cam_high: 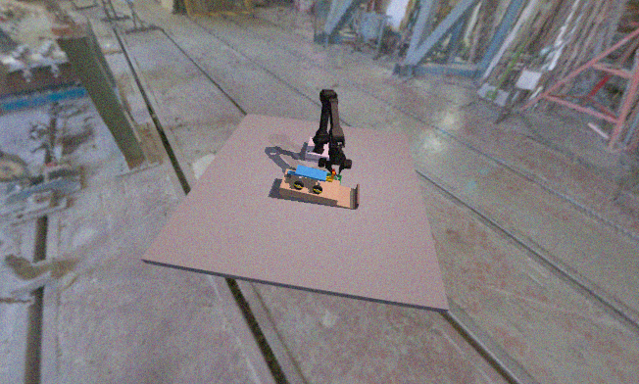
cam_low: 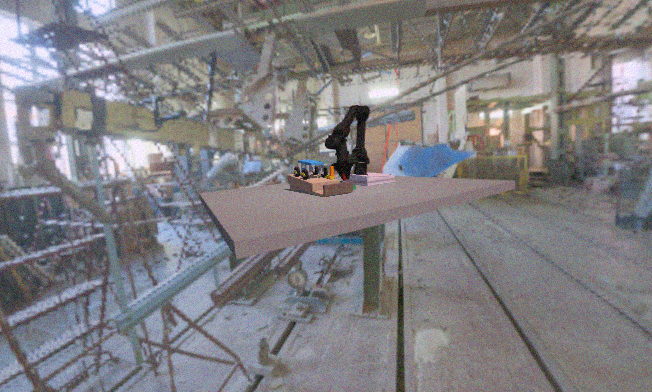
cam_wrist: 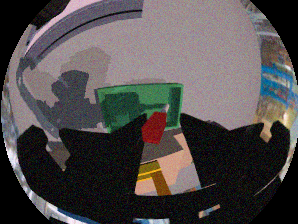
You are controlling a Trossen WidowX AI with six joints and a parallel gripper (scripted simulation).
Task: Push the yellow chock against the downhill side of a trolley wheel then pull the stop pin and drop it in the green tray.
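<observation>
My gripper tip is right at the red-headed stop pin. Also, from my gripper tip: raised end stop: 16 cm to the left, 10 cm ahead, 2 cm below; then blue trolley: 16 cm ahead, 11 cm to the right, 6 cm above; then yellow chock: 8 cm ahead, 4 cm above, 2 cm to the right.
</observation>
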